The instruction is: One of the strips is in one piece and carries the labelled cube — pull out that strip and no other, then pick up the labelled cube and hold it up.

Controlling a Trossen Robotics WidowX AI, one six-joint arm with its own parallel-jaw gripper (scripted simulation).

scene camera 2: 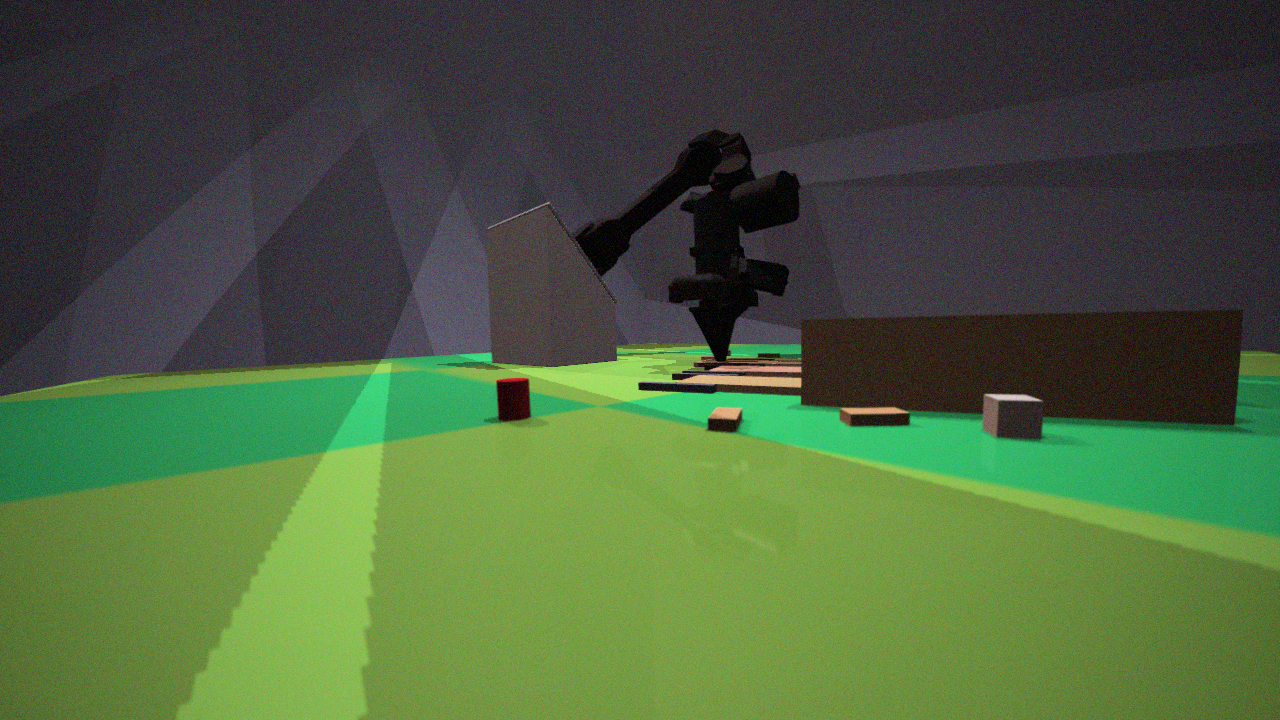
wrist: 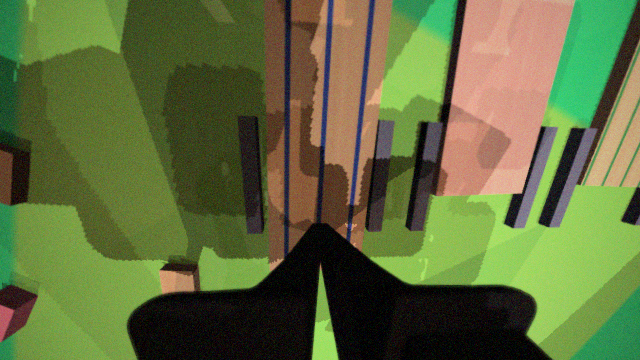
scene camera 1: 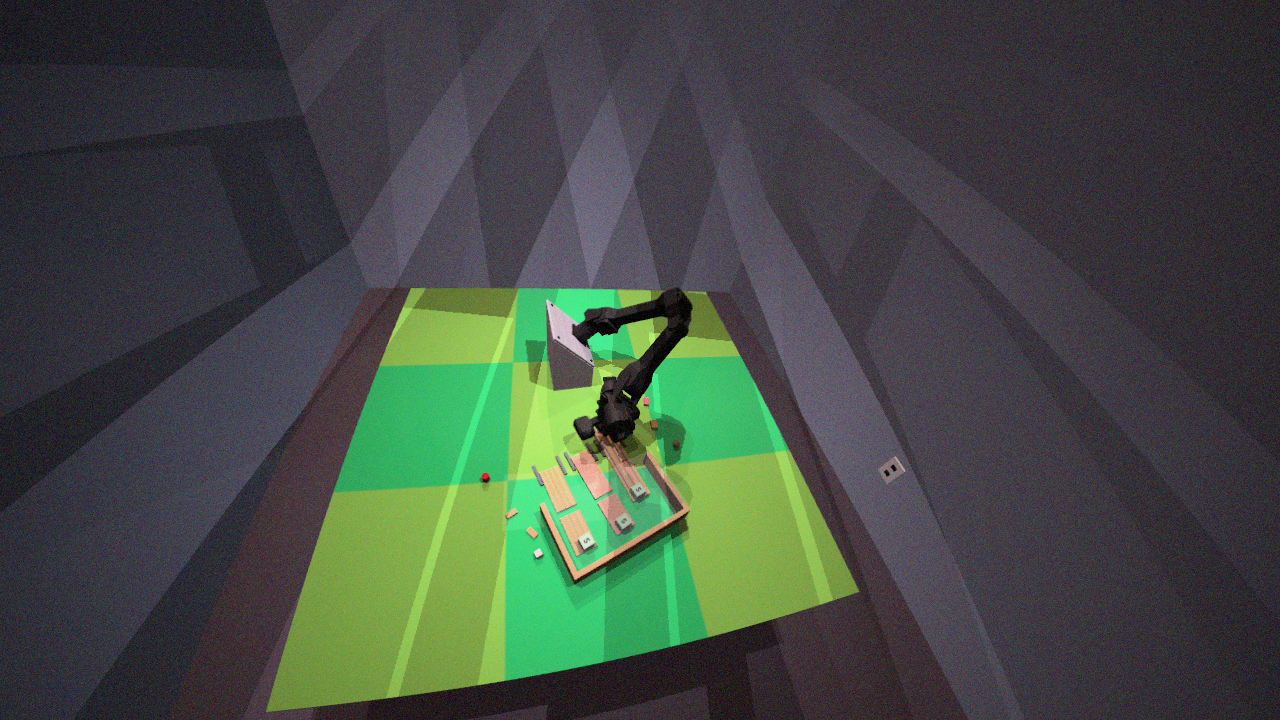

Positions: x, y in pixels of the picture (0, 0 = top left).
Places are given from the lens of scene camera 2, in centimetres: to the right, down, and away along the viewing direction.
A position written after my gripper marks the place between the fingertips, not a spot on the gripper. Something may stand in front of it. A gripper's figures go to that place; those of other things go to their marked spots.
my gripper [scene camera 2: 720, 361]: 10, 0, 53
pale cube [scene camera 2: 1005, 416]: 15, 2, 16
